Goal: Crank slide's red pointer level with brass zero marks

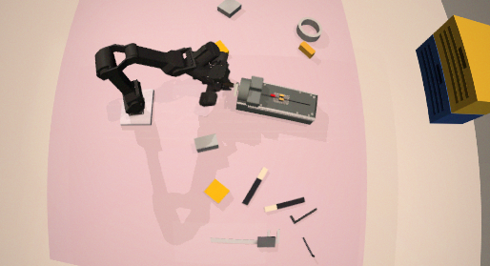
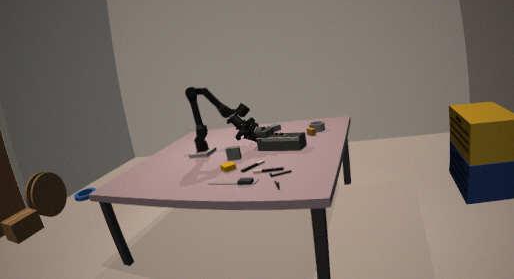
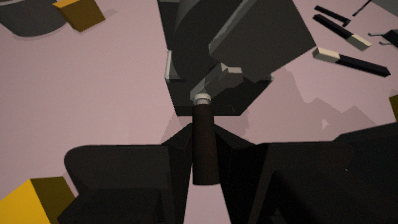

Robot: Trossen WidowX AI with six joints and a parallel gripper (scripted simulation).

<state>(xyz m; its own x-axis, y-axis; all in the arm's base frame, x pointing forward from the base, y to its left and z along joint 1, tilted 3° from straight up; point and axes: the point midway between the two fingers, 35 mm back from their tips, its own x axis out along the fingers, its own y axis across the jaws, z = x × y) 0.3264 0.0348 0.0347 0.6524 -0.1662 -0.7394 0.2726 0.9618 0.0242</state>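
Now: gripper tip 20 mm past the dark crank handle and 20 mm below it. The rest, counted from my gripper tip: orange block 290 mm ahead, 150 mm to the left, 20 mm below; red pointer 130 mm ahead, 50 mm to the right, 40 mm above.
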